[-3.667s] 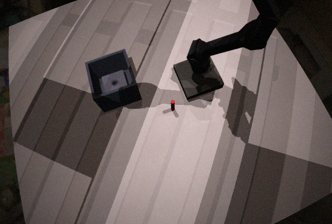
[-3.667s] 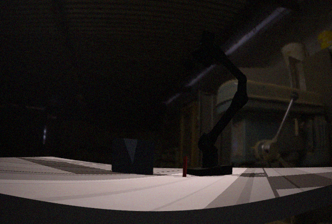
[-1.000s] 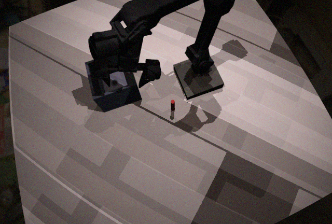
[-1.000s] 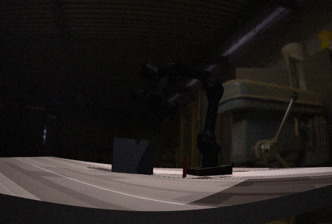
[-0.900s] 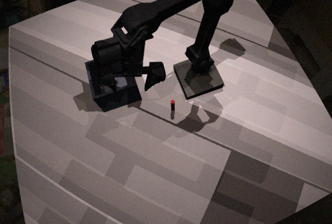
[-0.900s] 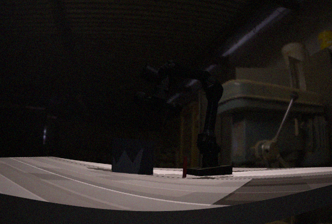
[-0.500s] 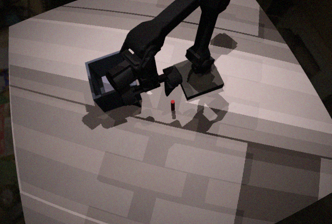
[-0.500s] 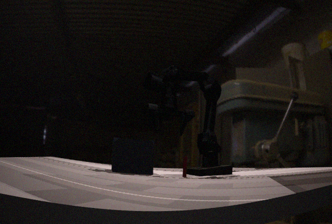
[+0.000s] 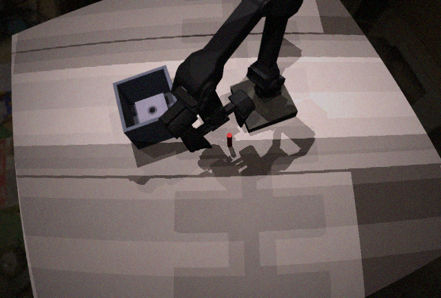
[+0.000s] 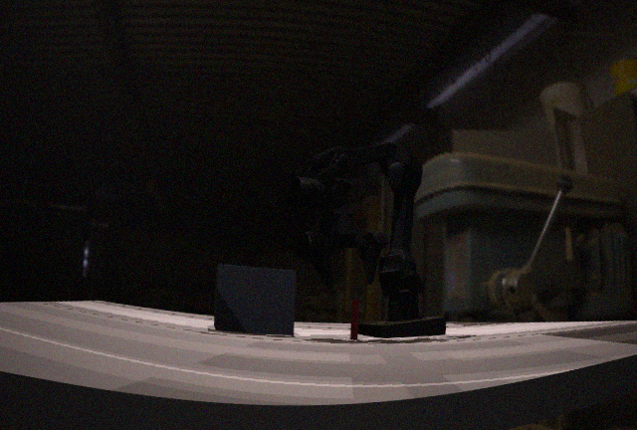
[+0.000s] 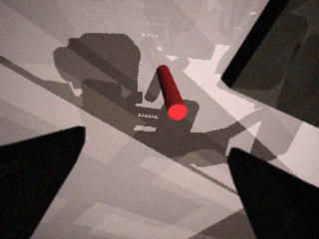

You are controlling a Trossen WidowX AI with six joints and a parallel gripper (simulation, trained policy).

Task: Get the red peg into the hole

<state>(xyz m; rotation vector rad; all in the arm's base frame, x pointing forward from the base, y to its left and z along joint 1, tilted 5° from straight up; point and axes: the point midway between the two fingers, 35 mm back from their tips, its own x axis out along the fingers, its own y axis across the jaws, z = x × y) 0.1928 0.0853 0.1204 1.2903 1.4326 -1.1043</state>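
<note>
The red peg lies 1 cm behind my gripper tip, 1 cm to the right of it and 7 cm below it. The rest, counted from my gripper tip: plate (13 cm ahead, 20 cm to the right, 6 cm below).
</note>
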